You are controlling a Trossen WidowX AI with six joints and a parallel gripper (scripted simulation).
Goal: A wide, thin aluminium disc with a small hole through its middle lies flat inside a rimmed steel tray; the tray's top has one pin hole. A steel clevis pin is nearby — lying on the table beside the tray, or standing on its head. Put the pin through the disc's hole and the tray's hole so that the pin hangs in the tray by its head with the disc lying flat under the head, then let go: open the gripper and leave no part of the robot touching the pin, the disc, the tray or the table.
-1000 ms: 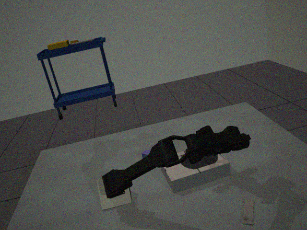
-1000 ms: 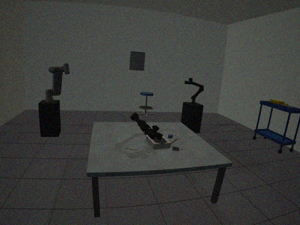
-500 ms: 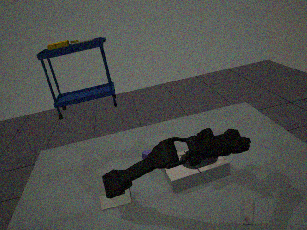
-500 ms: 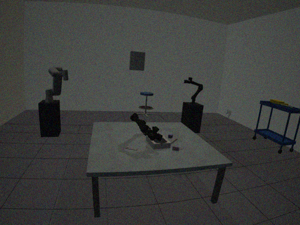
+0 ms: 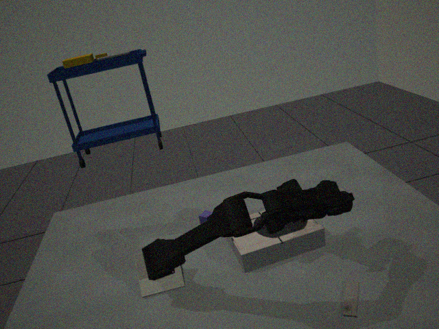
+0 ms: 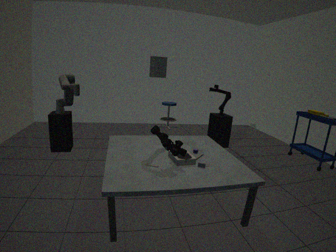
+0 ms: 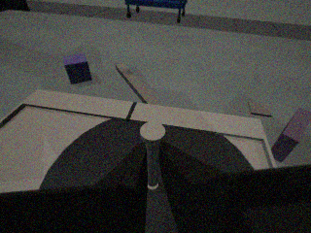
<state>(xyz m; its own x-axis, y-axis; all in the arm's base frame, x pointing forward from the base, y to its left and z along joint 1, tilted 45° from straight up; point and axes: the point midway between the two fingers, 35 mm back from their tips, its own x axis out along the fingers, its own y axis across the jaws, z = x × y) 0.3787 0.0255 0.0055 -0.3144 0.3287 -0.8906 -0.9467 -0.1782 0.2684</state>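
Now: gripper tip 10 mm above the steel clevis pin. Round my gripper tip: purple cube: 200 mm to the left, 190 mm behind, 70 mm below; then rimmed steel tray: 50 mm below, 30 mm behind, 10 mm to the right; then dark aluminium disc: 30 mm below, 10 mm to the right.
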